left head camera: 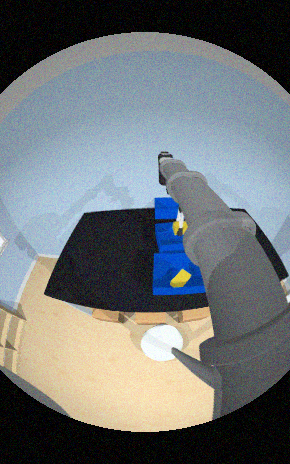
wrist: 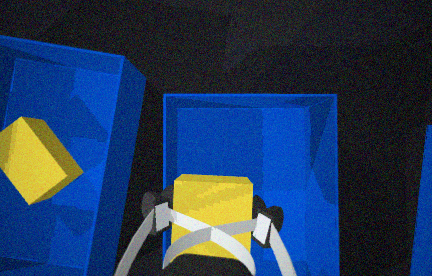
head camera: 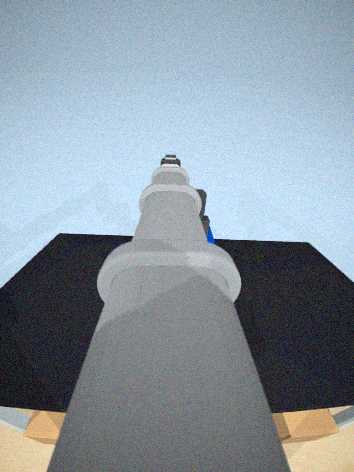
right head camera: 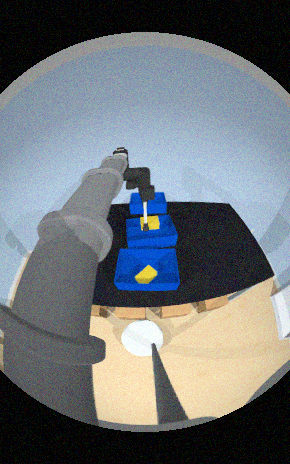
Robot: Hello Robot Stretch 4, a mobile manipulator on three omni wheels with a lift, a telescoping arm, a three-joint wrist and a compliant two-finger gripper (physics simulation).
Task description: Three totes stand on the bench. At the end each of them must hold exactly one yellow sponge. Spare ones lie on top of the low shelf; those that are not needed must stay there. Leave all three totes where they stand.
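Frame: origin at the robot's base, x right, y ahead, z up, level; metres.
Where they show: gripper, between the fingertips: (left head camera: 177, 230) (wrist: 212, 205) (right head camera: 145, 225); robot's base, origin of its link: (left head camera: 161, 341) (right head camera: 142, 336).
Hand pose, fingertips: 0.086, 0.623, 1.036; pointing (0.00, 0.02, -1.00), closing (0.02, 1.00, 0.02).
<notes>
Each offset is from my fingertips to the top centre of the thing, as dx, dy, dz. Level surfaces: height alone.
My gripper (left head camera: 180, 230) (right head camera: 145, 226) (wrist: 212, 205) is shut on a yellow sponge @(+0.022, +0.001, +0.044) (left head camera: 175, 228) (right head camera: 151, 221) (wrist: 212, 197). It holds the sponge over the middle blue tote @(+0.030, +0.046, -0.049) (left head camera: 166, 240) (right head camera: 152, 240) (wrist: 300, 150), towards the tote's left side in the wrist view. The near tote @(-0.007, -0.226, -0.049) (left head camera: 162, 290) (right head camera: 145, 286) (wrist: 100, 67) holds one yellow sponge @(-0.014, -0.251, -0.101) (left head camera: 181, 278) (right head camera: 146, 274) (wrist: 35, 162), lying askew. The far tote @(+0.037, +0.414, -0.049) (left head camera: 165, 208) (right head camera: 148, 206) (wrist: 425, 200) stands behind the middle one. Its inside is hard to make out. Spare sponges on the low shelf do not show.
The totes stand in a row on the black bench top @(dz -0.149) (head camera: 35, 325) (left head camera: 105, 260) (right head camera: 215, 240) (wrist: 280, 55). My long grey arm (head camera: 170, 350) (left head camera: 235, 280) (right head camera: 60, 280) reaches over it. A white round disc (left head camera: 161, 342) (right head camera: 142, 338) shows before the bench. Wooden shelving stands at the left edge of the left head view.
</notes>
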